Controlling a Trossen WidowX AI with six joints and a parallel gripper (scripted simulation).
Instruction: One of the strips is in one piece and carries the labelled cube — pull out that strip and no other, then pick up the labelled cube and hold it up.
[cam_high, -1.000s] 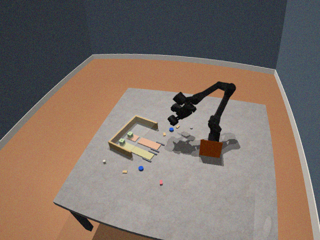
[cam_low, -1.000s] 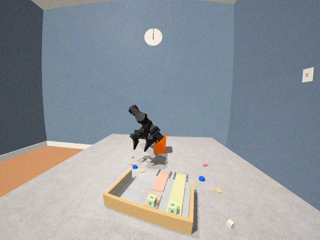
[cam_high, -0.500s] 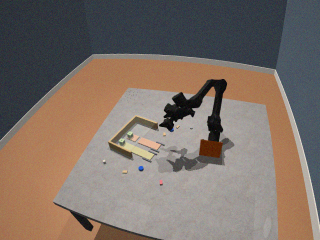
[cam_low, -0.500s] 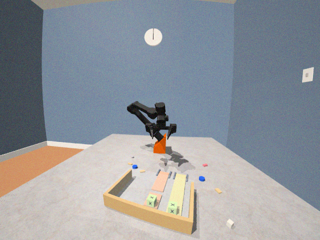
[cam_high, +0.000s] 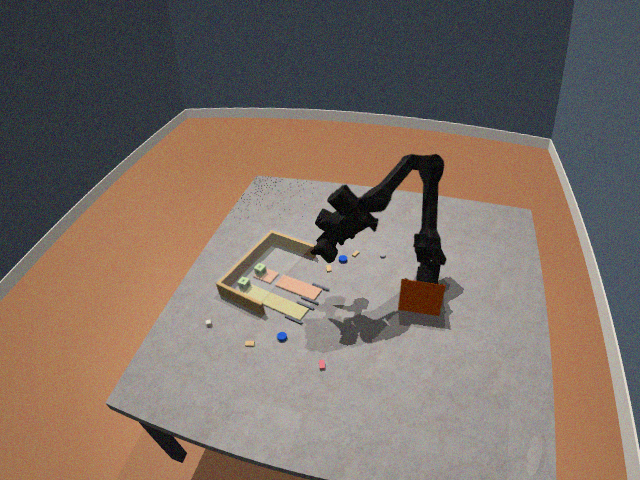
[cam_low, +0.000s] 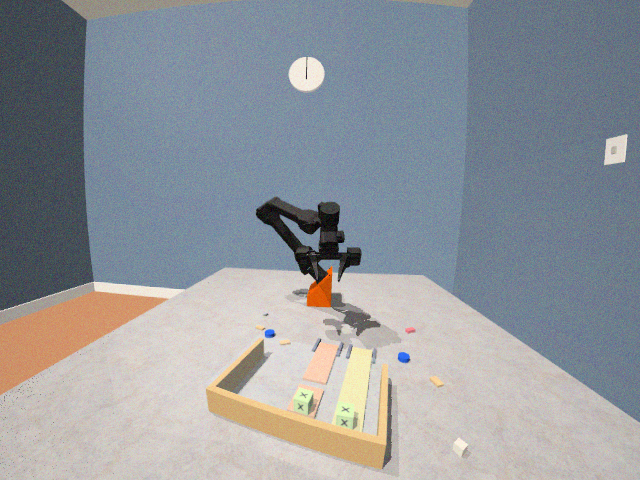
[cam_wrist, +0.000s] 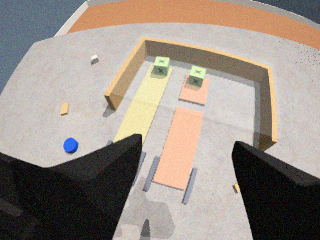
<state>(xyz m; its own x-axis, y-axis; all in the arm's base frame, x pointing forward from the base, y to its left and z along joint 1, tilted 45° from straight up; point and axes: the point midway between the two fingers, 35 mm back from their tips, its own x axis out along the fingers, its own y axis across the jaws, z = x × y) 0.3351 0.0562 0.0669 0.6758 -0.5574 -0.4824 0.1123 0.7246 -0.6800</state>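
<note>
Right now my gripper tip is 290 mm to the right of the pink block, 190 mm above it and 70 mm past it.
</note>
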